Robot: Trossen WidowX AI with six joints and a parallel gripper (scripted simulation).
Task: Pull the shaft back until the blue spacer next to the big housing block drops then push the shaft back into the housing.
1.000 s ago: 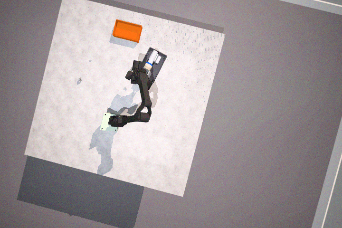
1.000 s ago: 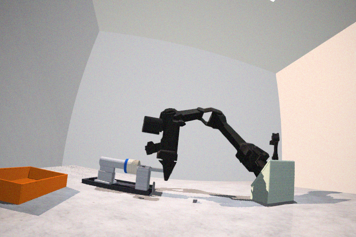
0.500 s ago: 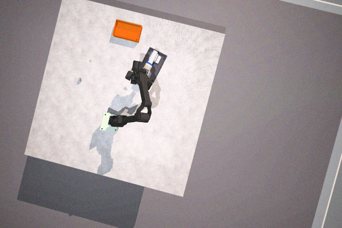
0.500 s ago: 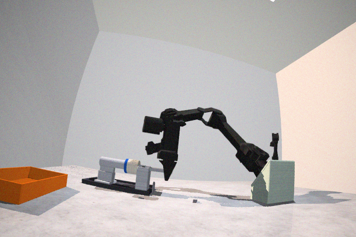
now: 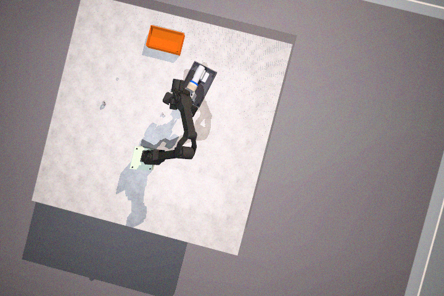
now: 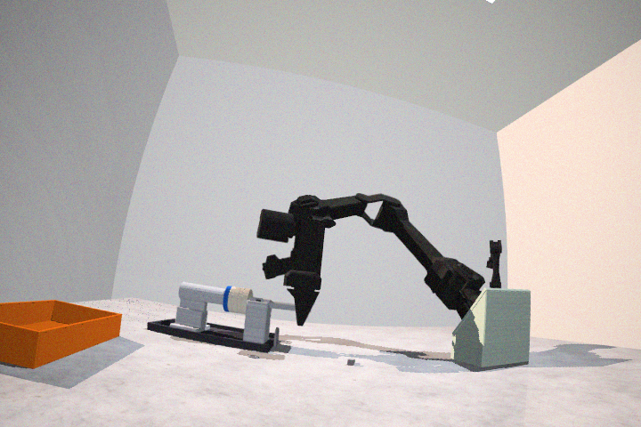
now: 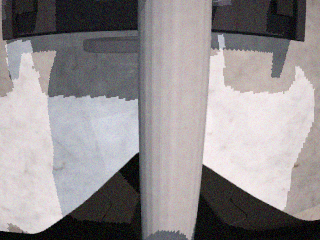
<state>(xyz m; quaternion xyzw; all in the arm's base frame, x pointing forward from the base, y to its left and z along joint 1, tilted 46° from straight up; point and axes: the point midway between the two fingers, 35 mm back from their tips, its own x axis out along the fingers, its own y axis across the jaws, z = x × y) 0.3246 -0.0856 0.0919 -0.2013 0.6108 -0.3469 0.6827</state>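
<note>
My gripper tip is now 8 cm short of the shaft, 3 cm below it and 2 cm to the left of it. Round my gripper tip: blue spacer (14 cm ahead, 3 cm to the right, 3 cm above); orange bin (36 cm ahead, 20 cm to the left, 4 cm below); dark bit (12 cm to the left, 7 cm behind, 4 cm below).
</note>
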